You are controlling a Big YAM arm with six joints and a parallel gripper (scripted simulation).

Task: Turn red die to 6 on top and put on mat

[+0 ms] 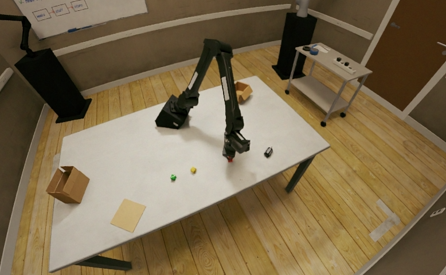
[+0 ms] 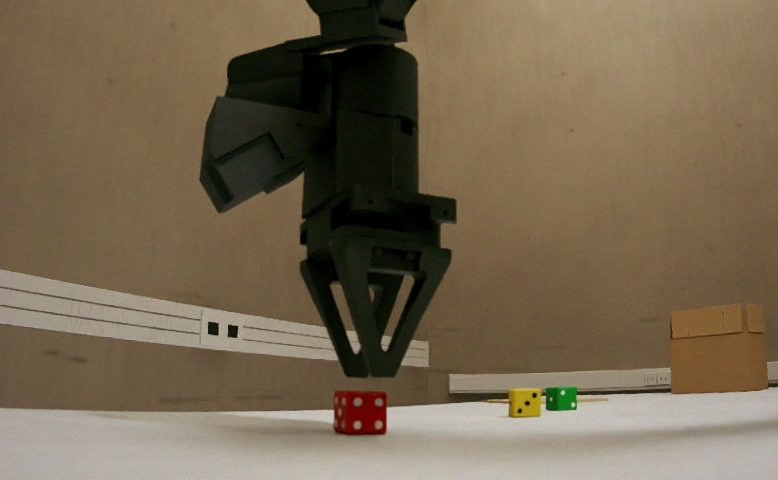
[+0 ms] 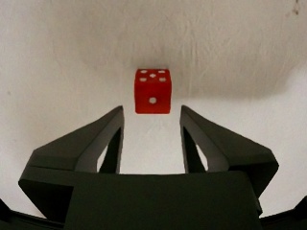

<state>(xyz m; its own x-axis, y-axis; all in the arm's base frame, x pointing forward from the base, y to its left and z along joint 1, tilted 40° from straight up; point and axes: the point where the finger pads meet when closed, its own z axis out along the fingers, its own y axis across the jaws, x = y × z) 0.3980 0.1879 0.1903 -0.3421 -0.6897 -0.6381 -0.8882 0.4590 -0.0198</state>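
My hand is 30 mm above the red die. Round my hand: yellow die: 30 mm ahead, 220 mm to the right, 30 mm below; then black object: 250 mm to the left, 20 mm below; then green die: 50 mm ahead, 330 mm to the right, 30 mm below.
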